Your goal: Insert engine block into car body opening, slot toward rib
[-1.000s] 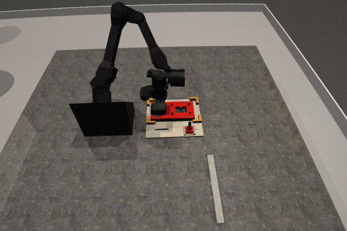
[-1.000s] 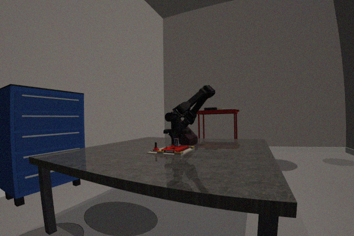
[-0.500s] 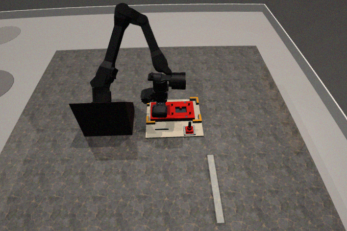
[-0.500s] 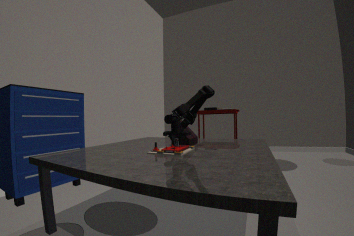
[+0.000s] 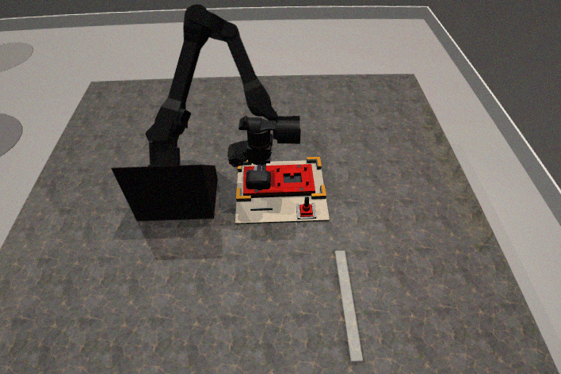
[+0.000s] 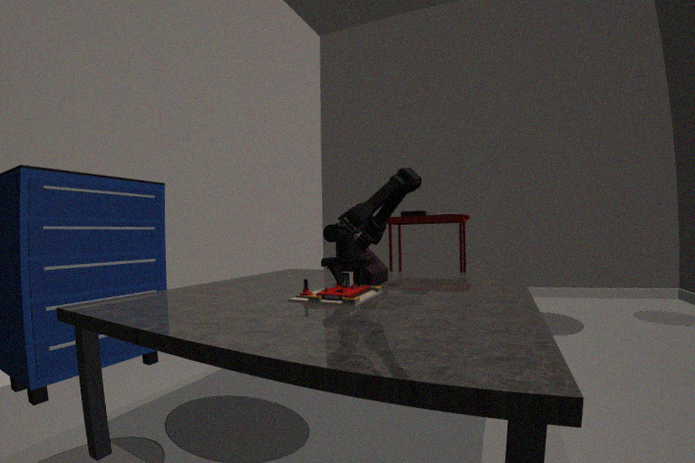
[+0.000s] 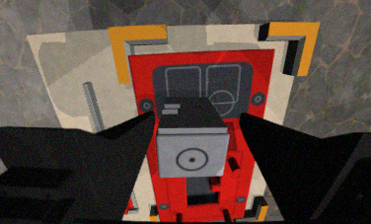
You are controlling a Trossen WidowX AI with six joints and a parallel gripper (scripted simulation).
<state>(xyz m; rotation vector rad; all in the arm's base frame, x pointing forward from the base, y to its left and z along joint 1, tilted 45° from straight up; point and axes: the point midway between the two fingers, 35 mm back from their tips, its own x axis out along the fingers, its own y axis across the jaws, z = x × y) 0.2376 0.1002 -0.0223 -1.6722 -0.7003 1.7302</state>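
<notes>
My gripper tip is 2 cm below the engine block, 1 cm to the left of it and 1 cm past it.
</notes>
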